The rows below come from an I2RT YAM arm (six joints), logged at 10 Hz.
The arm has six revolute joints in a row. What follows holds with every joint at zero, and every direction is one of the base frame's.
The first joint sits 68 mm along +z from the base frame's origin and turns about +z.
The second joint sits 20 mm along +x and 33.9 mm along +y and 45.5 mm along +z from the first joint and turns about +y.
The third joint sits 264 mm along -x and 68.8 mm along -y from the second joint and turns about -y.
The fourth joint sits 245 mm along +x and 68.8 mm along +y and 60 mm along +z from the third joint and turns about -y.
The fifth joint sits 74 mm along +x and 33.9 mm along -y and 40.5 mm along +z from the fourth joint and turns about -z.
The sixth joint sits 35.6 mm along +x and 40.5 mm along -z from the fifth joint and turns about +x.
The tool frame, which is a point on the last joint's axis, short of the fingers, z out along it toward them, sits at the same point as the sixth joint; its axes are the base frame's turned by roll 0, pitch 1.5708 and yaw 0 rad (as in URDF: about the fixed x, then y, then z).
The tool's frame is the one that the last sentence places.
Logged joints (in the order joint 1, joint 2, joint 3, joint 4, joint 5, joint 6), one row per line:
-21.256 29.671 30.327 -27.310 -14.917 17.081
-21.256 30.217 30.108 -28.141 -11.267 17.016
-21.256 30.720 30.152 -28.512 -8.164 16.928
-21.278 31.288 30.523 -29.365 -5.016 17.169
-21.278 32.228 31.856 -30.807 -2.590 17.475
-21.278 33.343 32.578 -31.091 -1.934 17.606
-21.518 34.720 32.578 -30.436 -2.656 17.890
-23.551 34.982 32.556 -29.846 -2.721 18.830
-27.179 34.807 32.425 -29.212 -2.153 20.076
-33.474 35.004 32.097 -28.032 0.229 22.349
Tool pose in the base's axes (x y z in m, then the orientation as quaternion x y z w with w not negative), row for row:
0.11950 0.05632 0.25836 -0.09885 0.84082 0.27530 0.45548
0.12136 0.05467 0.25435 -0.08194 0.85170 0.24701 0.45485
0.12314 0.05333 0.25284 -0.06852 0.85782 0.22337 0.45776
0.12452 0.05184 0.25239 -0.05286 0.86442 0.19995 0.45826
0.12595 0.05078 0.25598 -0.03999 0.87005 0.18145 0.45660
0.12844 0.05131 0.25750 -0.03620 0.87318 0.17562 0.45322
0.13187 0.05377 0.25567 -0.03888 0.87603 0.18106 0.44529
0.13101 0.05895 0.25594 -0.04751 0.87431 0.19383 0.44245
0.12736 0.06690 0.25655 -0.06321 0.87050 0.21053 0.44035
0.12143 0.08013 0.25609 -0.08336 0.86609 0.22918 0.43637
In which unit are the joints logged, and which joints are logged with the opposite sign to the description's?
The joints are logged in degrees. Opposite sign: joint 1.
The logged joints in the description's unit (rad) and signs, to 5 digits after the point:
0.37099 0.51786 0.52931 -0.47665 -0.26035 0.29812
0.37099 0.52739 0.52548 -0.49115 -0.19665 0.29699
0.37099 0.53617 0.52625 -0.49763 -0.14249 0.29545
0.37137 0.54608 0.53273 -0.51252 -0.08755 0.29966
0.37137 0.56248 0.55599 -0.53768 -0.04520 0.30500
0.37137 0.58195 0.56859 -0.54264 -0.03375 0.30728
0.37556 0.60598 0.56859 -0.53121 -0.04636 0.31224
0.41104 0.61055 0.56821 -0.52091 -0.04749 0.32865
0.47436 0.60750 0.56592 -0.50985 -0.03758 0.35039
0.58423 0.61094 0.56020 -0.48925 0.00400 0.39006

